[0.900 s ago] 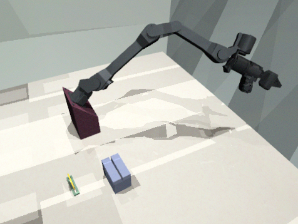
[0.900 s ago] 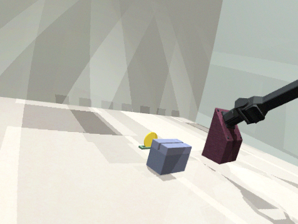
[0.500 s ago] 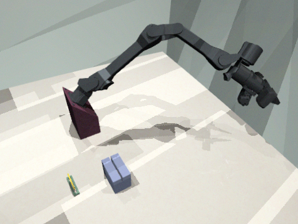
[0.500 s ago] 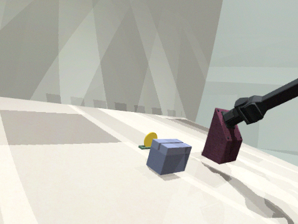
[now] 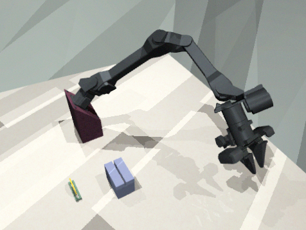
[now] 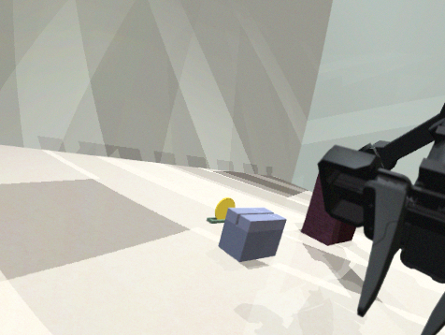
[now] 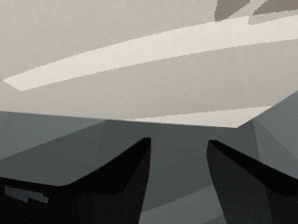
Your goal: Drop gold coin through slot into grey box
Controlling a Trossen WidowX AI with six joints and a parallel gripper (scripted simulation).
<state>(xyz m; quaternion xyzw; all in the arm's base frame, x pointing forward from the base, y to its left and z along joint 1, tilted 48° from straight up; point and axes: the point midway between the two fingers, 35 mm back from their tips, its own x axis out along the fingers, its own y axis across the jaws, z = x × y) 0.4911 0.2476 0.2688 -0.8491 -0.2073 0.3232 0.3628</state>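
Right now the gold coin is 27 cm behind my gripper tip, 48 cm to the right of it and 11 cm below it.
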